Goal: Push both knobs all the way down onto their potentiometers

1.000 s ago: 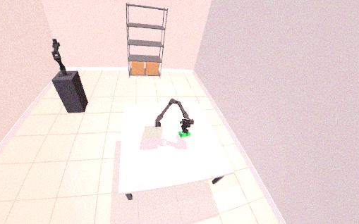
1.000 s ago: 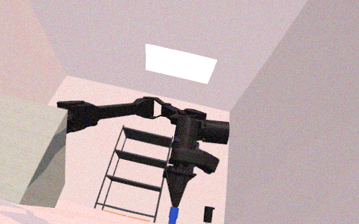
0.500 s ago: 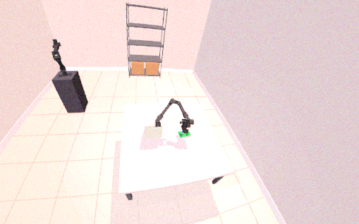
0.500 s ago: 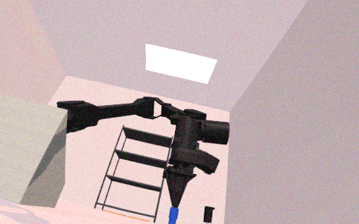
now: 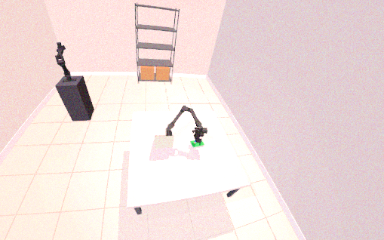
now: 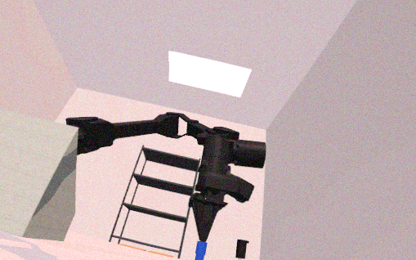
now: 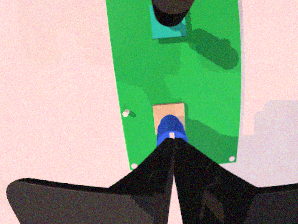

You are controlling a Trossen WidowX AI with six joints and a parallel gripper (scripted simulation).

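Right now my gripper tip is 1 cm above the blue knob. Round my gripper tip: black knob 7 cm ahead.
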